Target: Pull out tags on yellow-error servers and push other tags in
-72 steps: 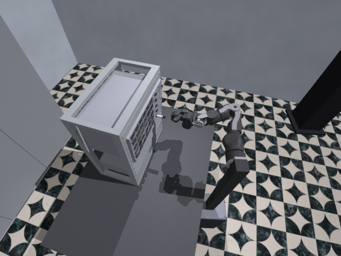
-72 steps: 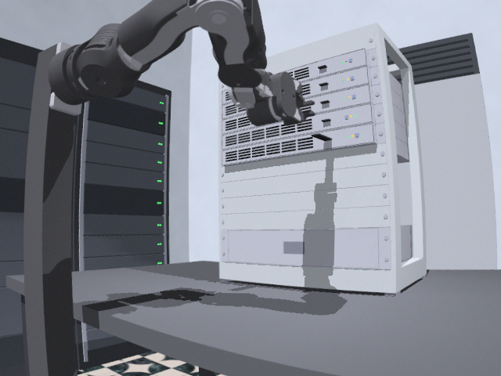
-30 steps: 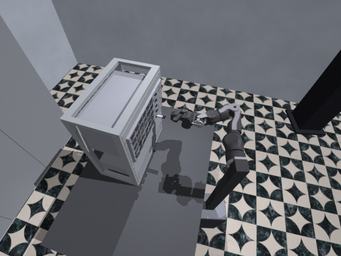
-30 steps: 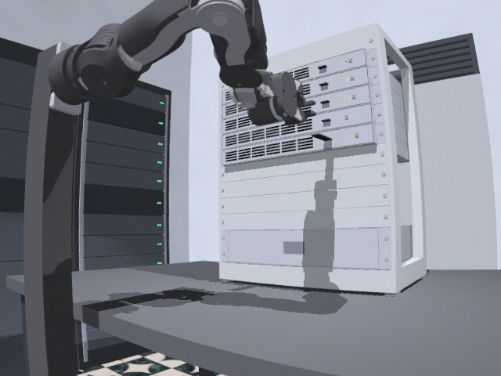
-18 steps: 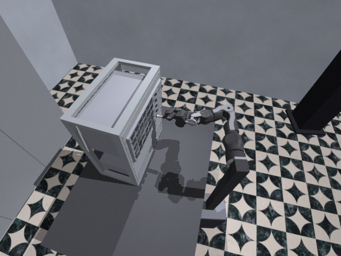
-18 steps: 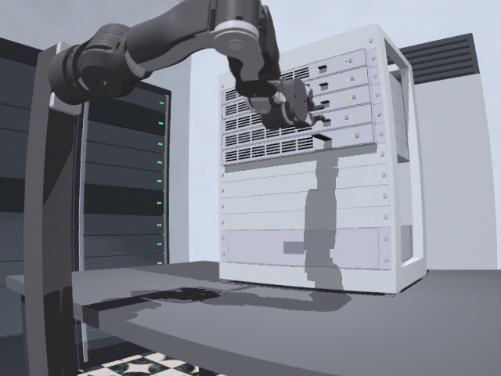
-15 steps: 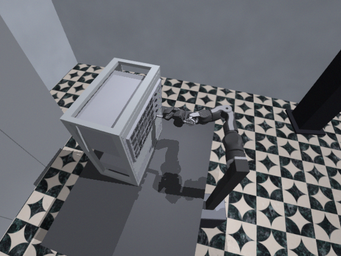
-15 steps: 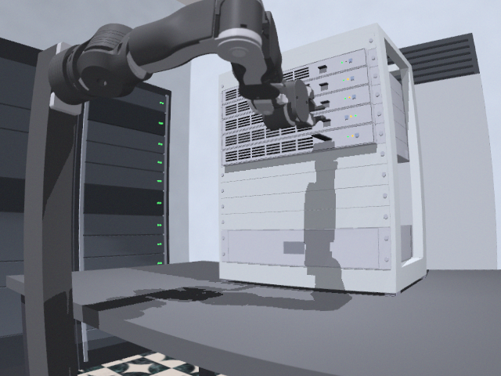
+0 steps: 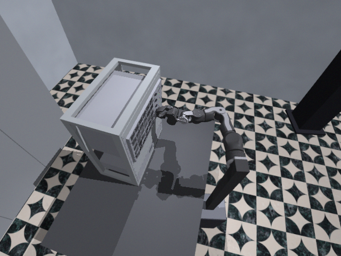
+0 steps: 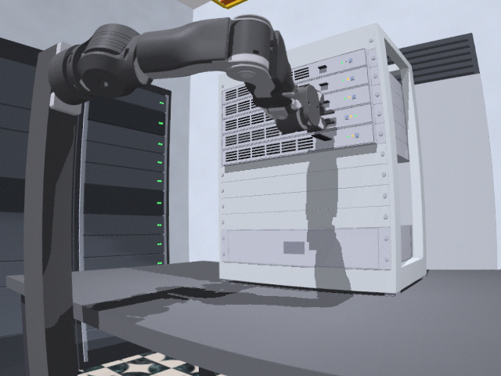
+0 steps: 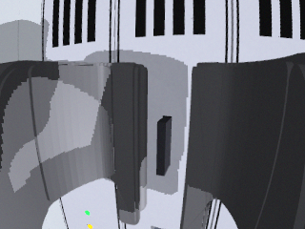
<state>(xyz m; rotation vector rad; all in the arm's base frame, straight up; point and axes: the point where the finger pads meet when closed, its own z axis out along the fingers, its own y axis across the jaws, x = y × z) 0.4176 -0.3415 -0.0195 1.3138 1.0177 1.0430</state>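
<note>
The grey-blue locate button lies 5 cm to the right of my hand.
</note>
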